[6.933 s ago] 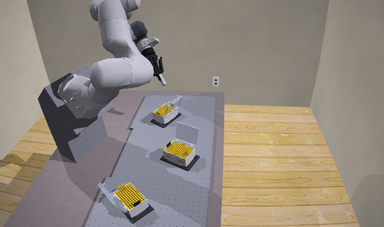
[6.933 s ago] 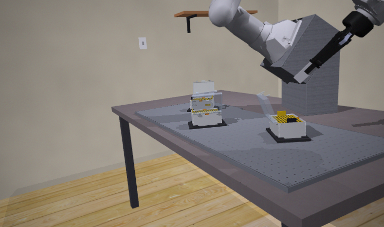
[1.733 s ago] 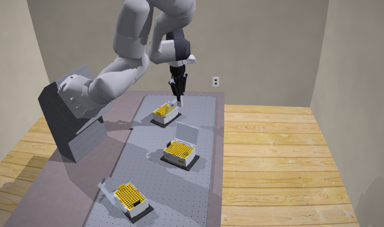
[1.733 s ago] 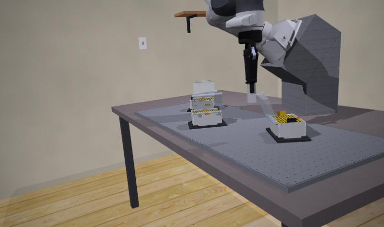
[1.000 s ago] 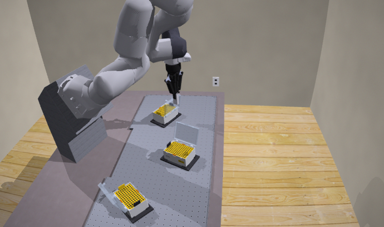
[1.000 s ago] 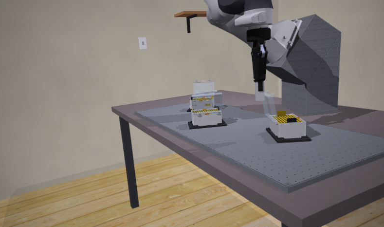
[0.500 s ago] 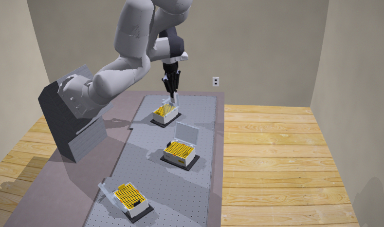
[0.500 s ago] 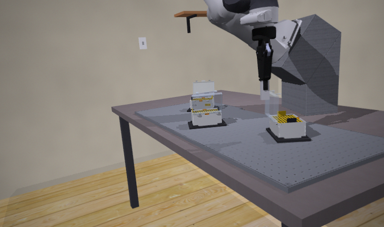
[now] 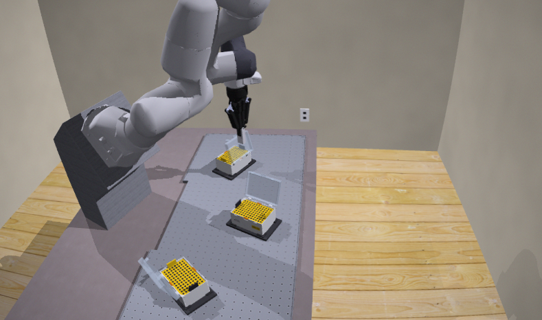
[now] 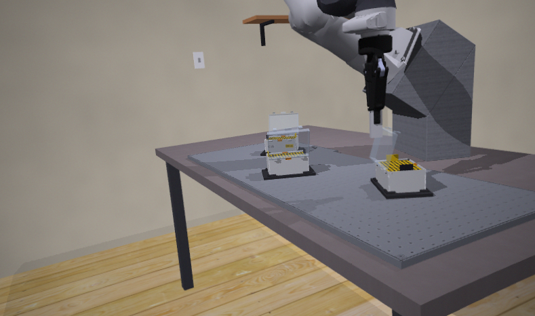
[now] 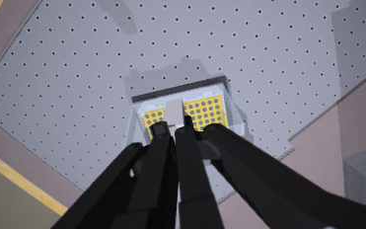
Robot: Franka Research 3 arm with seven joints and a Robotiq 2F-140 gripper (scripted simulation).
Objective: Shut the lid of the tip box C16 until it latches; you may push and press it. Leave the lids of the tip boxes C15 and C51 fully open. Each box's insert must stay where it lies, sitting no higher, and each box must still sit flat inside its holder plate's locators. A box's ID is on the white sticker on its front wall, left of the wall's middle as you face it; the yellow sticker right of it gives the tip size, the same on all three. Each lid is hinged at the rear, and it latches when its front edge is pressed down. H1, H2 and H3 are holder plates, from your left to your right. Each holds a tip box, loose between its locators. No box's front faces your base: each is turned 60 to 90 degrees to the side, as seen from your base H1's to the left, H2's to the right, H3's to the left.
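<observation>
My hand is 100 mm above the tip box, 50 mm past it and 30 mm to the right of it.
</observation>
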